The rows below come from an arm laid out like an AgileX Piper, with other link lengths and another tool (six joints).
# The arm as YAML. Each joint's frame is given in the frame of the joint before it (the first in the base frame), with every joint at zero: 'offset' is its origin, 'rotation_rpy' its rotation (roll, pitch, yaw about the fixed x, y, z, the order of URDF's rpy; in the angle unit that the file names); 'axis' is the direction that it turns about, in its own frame. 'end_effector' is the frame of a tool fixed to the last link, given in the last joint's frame.
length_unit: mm
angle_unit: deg
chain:
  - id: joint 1
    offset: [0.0, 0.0, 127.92]
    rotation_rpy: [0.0, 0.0, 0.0]
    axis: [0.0, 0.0, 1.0]
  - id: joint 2
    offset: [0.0, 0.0, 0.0]
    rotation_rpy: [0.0, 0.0, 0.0]
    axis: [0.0, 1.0, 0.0]
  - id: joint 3
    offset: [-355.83, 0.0, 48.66]
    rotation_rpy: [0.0, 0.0, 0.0]
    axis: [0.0, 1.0, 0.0]
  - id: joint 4
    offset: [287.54, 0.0, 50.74]
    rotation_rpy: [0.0, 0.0, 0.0]
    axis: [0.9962, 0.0, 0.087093]
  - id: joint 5
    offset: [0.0, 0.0, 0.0]
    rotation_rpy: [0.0, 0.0, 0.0]
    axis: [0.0, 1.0, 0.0]
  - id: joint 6
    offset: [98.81, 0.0, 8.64]
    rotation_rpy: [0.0, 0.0, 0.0]
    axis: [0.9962, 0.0, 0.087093]
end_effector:
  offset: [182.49, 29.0, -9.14]
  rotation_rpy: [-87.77, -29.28, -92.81]
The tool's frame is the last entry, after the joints.
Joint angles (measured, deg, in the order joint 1, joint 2, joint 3, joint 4, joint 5, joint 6), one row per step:
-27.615, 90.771, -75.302, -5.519, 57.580, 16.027
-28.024, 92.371, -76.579, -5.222, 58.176, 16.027
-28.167, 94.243, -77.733, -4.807, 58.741, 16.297
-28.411, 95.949, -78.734, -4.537, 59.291, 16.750
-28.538, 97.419, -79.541, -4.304, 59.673, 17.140
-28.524, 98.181, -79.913, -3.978, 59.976, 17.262
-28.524, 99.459, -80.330, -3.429, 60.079, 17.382
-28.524, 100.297, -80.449, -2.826, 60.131, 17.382
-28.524, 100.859, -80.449, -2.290, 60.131, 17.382
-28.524, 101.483, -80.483, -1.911, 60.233, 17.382
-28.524, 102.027, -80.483, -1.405, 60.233, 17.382
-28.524, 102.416, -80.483, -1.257, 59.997, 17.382
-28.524, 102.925, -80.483, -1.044, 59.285, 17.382
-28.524, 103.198, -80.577, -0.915, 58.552, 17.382
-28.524, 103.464, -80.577, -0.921, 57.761, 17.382
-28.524, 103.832, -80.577, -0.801, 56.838, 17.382
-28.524, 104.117, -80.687, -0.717, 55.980, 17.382
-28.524, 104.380, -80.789, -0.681, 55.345, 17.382
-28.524, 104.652, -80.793, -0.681, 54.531, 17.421
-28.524, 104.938, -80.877, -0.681, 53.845, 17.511
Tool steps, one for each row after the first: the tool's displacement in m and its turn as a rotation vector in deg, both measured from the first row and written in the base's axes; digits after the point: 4 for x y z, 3 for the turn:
0.0040, -0.0043, -0.0046, 0.677, 0.679, -0.519
0.0090, -0.0062, -0.0122, 1.703, 1.561, -1.042
0.0125, -0.0089, -0.0197, 2.640, 2.443, -1.812
0.0159, -0.0107, -0.0265, 3.427, 3.174, -2.389
0.0176, -0.0098, -0.0305, 4.056, 3.616, -2.582
0.0209, -0.0089, -0.0380, 5.005, 4.199, -2.823
0.0229, -0.0069, -0.0437, 5.881, 4.613, -2.962
0.0242, -0.0049, -0.0480, 6.603, 4.872, -3.086
0.0248, -0.0034, -0.0527, 7.246, 5.318, -3.190
0.0260, -0.0015, -0.0568, 7.931, 5.574, -3.316
0.0273, -0.0015, -0.0596, 8.130, 5.643, -3.348
0.0308, -0.0023, -0.0630, 8.226, 5.366, -3.373
0.0347, -0.0037, -0.0640, 8.090, 4.813, -3.368
0.0380, -0.0055, -0.0654, 7.850, 4.347, -3.331
0.0421, -0.0072, -0.0675, 7.706, 3.797, -3.324
0.0465, -0.0091, -0.0682, 7.471, 3.150, -3.305
0.0497, -0.0107, -0.0691, 7.290, 2.711, -3.285
0.0531, -0.0125, -0.0705, 7.056, 2.216, -3.288
0.0565, -0.0142, -0.0716, 6.863, 1.766, -3.343

